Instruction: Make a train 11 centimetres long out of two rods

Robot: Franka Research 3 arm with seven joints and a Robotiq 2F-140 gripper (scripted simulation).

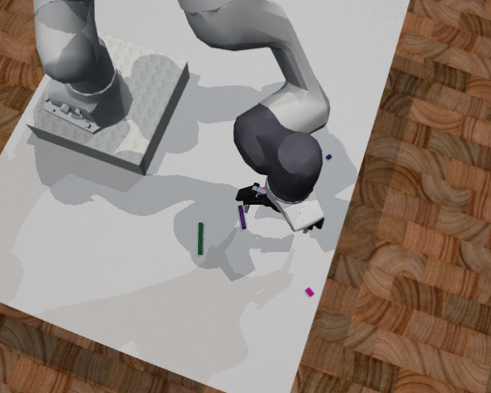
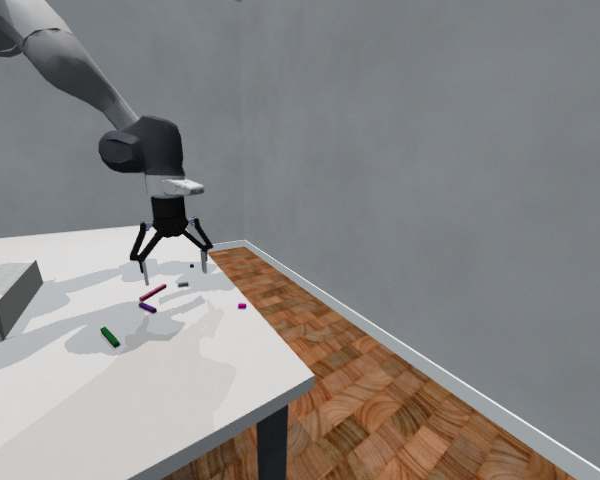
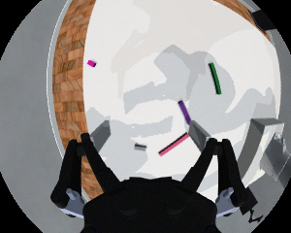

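My hand is 30 mm short of the grey rod, 80 mm to the right of it and 70 mm above it. Round my hand: magenta rod (130 mm ahead, 140 mm to the right, 70 mm below); pink rod (60 mm behind, 80 mm to the left, 70 mm below); purple rod (80 mm behind, 70 mm below).
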